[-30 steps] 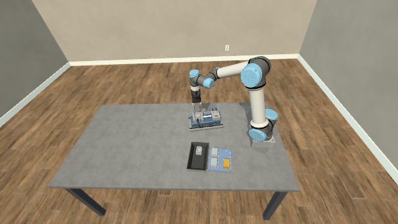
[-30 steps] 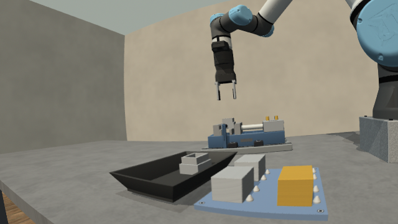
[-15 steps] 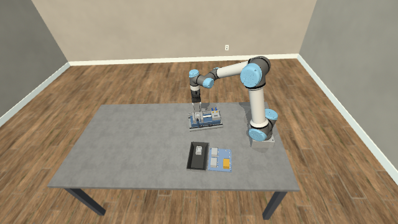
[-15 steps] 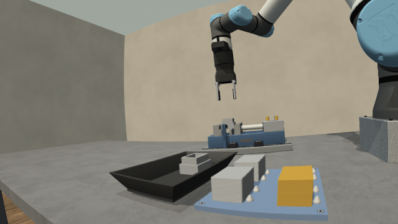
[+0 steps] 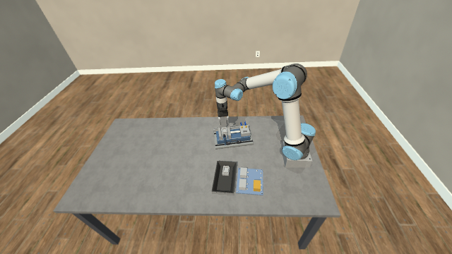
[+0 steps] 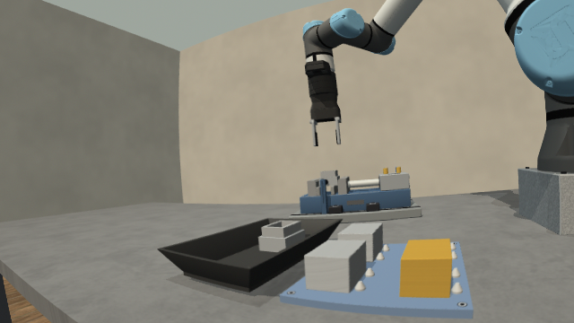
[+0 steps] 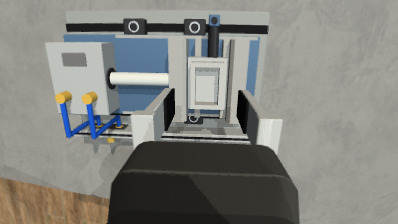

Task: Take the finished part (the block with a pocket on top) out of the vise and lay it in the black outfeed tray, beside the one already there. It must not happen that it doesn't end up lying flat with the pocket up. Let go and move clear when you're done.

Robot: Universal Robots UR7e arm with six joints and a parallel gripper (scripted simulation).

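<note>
My gripper is now 120 mm above the screw rod, 80 mm past it and 10 mm to the left of it. Round my hand: grey cylinder body: 160 mm behind, 120 mm below, 30 mm to the right; blue fixture plate: 380 mm to the left, 190 mm below, 190 mm behind; blue vise: 160 mm below, 60 mm behind, 10 mm to the right.
</note>
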